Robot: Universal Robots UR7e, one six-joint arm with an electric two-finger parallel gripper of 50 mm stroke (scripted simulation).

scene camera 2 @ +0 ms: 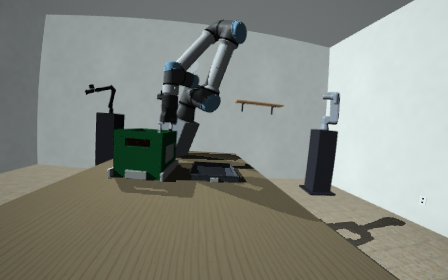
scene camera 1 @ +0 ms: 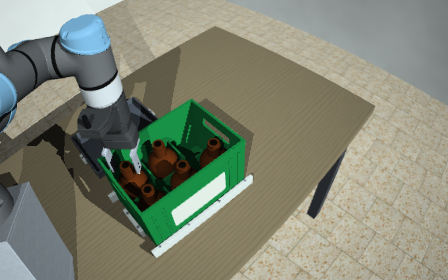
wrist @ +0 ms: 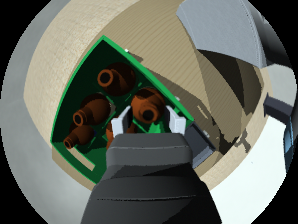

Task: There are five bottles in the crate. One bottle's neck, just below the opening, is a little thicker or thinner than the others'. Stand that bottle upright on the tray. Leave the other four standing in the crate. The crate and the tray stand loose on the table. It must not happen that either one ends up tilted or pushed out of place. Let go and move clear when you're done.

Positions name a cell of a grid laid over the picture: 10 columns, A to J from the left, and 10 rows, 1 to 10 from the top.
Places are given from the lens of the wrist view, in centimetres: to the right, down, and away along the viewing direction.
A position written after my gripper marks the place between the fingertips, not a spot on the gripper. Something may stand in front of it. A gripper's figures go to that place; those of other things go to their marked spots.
my gripper (wrist: E6): 0, 0, 16
bottle (wrist: E5): -1, -2, 17
tray (wrist: G7): 17, 9, 34
The marked spots on the bottle and the tray are 27 cm apart.
